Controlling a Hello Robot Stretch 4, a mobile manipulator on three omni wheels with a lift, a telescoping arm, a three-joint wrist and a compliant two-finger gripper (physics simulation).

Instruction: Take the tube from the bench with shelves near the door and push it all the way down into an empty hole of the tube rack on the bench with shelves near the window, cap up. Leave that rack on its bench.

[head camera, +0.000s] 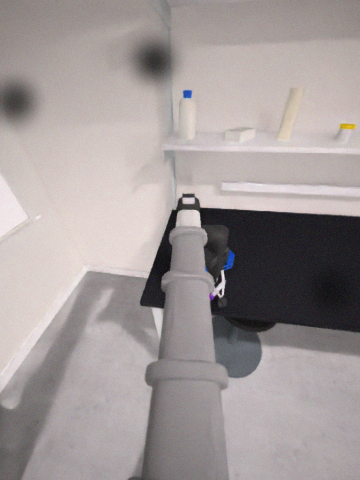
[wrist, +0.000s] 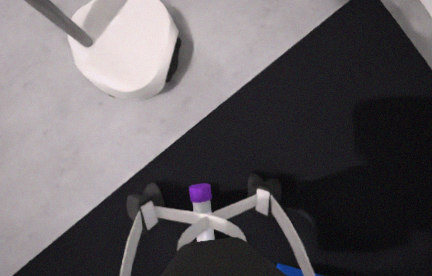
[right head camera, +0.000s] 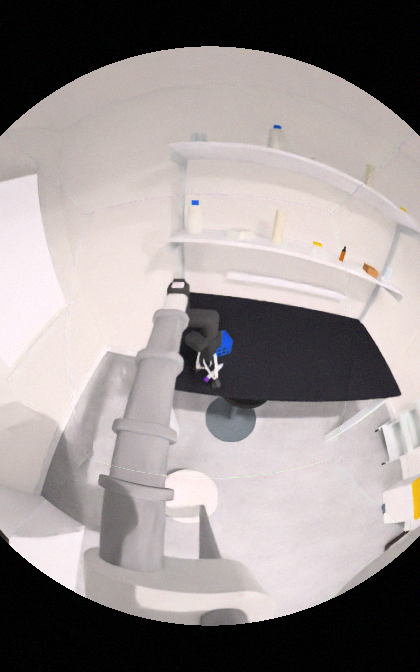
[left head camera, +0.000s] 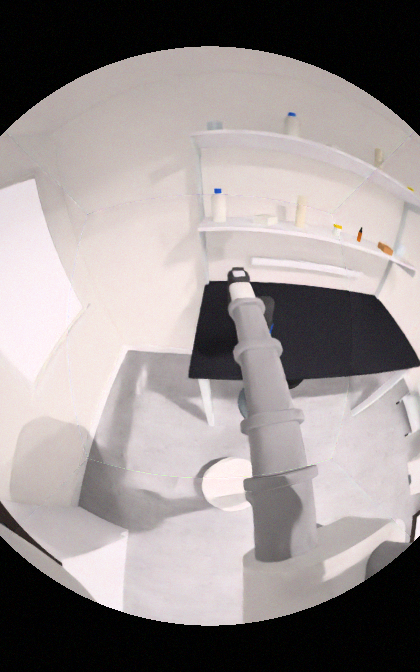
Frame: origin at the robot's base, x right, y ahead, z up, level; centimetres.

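Seen in the pictures: gripper, between the fingertips: (head camera: pixel 210 297) (wrist: pixel 203 192).
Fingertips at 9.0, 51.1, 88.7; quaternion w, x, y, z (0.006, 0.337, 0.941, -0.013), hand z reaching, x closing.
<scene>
Offsets run from my fingertips to a thing's top centre, as dx, dy, dz. Level surfaces: height alone.
The tube @[+3.4, +3.8, +2.0] (head camera: pixel 218 290) (right head camera: pixel 213 373) (wrist: pixel 202 207), white with a purple cap, lies on the black bench top @[dz +0.0] (head camera: pixel 290 260) (left head camera: pixel 320 330) (right head camera: pixel 300 350) (wrist: pixel 300 115), near its front edge. The cap points toward that edge. My gripper (right head camera: pixel 207 376) (wrist: pixel 203 192) is open above the bench. In the wrist view its fingertips stand wide on either side of the capped end, apart from it. The crossed finger links hide part of the tube. In the head view the arm hides part of the gripper. No empty rack hole can be made out.
A blue slotted object @[+3.9, +16.6, +8.2] (head camera: pixel 229 260) (right head camera: pixel 225 343) (wrist: pixel 294 270) stands beside the gripper, partly hidden. A shelf @[dz +45.4] (head camera: pixel 260 147) (left head camera: pixel 280 230) with bottles and boxes hangs behind the bench. A dark round-based stool (head camera: pixel 240 352) (right head camera: pixel 231 422) stands at the front edge.
</scene>
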